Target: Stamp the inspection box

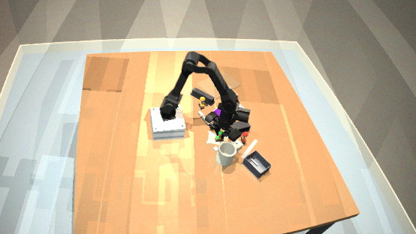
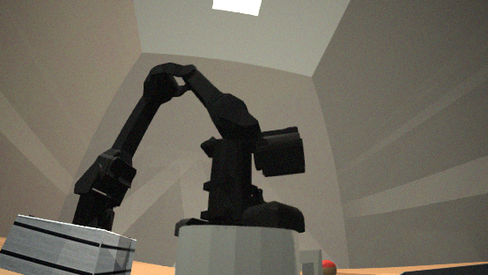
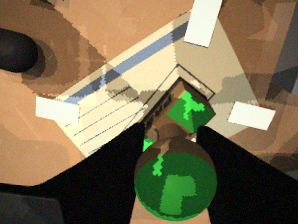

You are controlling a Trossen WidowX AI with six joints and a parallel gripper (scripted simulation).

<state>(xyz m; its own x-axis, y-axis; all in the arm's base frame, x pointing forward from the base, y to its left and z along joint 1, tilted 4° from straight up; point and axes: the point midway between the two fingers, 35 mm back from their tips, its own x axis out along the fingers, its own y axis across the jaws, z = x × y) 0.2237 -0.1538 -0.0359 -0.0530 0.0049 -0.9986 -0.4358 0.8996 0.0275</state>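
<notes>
The green-knobbed stamp is right at my gripper tip. The rest, counted from my gripper tip: grey cup 10 mm behind, 110 mm to the right, 10 mm above; card 10 mm to the left, 30 mm below; grey block 70 mm ahead, 60 mm to the right, 10 mm below.
</notes>
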